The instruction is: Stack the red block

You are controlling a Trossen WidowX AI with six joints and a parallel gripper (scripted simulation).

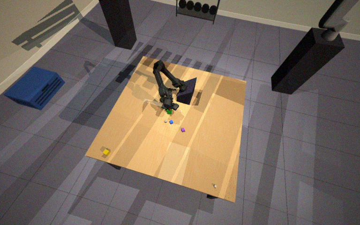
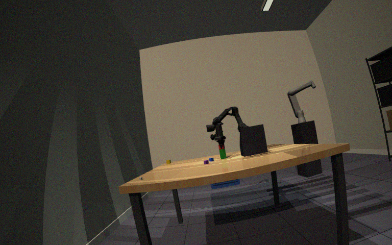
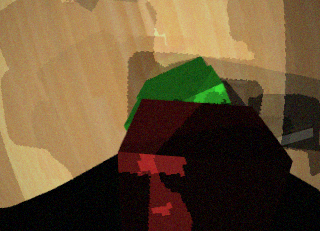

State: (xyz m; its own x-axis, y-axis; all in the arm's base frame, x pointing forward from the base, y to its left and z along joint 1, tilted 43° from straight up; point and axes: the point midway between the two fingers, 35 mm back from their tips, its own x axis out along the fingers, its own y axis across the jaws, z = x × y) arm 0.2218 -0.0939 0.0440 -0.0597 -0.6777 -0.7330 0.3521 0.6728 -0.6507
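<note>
My gripper tip is 1 cm below the red block. Also, from my gripper tip: small grey block 12 cm ahead, 1 cm to the right, 8 cm below; then blue block 11 cm ahead, 5 cm to the left, 8 cm below; then purple block 16 cm ahead, 18 cm to the left, 8 cm below.
</note>
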